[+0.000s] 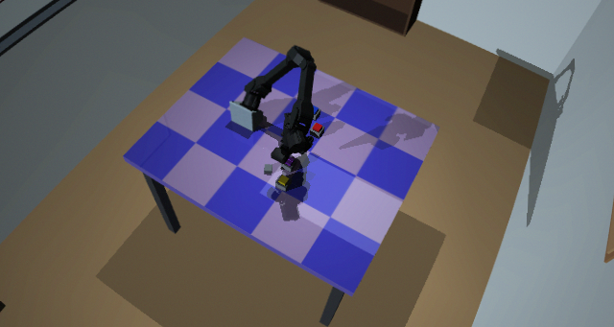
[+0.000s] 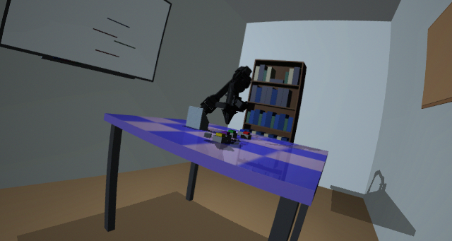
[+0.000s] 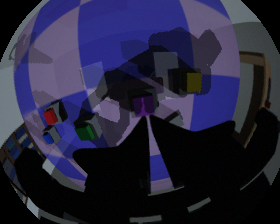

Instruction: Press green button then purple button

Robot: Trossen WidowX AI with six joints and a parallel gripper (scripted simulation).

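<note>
Right now the purple button is 4 cm below my gripper tip. Also, from my gripper tip: green button 5 cm behind, 12 cm to the left, 4 cm below; then small grey block 5 cm behind, 7 cm to the right, 7 cm below; then yellow button 4 cm ahead, 9 cm to the right, 4 cm below.
</note>
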